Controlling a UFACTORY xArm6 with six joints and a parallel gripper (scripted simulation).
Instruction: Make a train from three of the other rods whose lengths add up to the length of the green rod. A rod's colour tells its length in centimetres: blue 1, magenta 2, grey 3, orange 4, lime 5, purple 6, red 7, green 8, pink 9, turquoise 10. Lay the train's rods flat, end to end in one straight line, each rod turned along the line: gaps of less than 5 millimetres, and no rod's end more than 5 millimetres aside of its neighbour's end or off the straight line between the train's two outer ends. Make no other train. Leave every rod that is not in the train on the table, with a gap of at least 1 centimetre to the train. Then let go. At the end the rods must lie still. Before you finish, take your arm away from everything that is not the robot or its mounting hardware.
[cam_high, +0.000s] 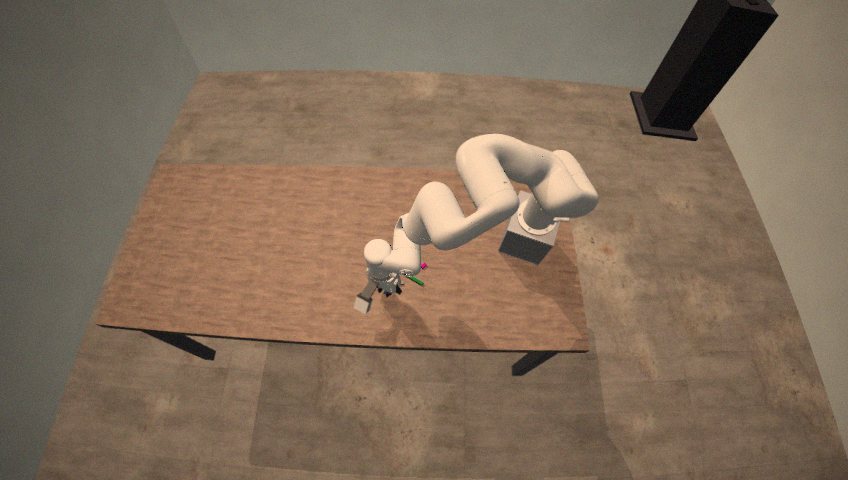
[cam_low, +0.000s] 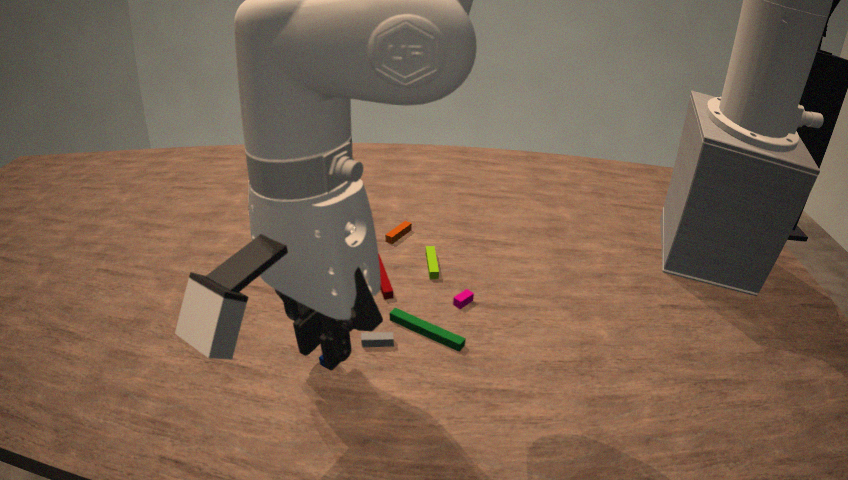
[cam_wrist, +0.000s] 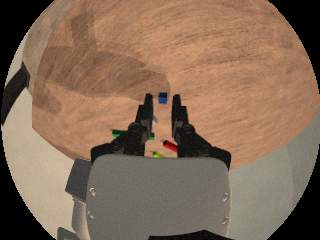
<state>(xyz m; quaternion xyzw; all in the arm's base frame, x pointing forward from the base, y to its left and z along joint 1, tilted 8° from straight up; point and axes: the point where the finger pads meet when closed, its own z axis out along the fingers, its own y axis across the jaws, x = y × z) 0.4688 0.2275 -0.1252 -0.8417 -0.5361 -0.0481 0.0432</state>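
Right now my hand is 3 cm above the small blue rod. The rest, counted from my hand: red rod: 3 cm behind, 14 cm to the right, 3 cm below; then grey rod: 4 cm behind, 4 cm to the right, 3 cm below; then green rod: 9 cm behind, 6 cm to the right, 3 cm below.
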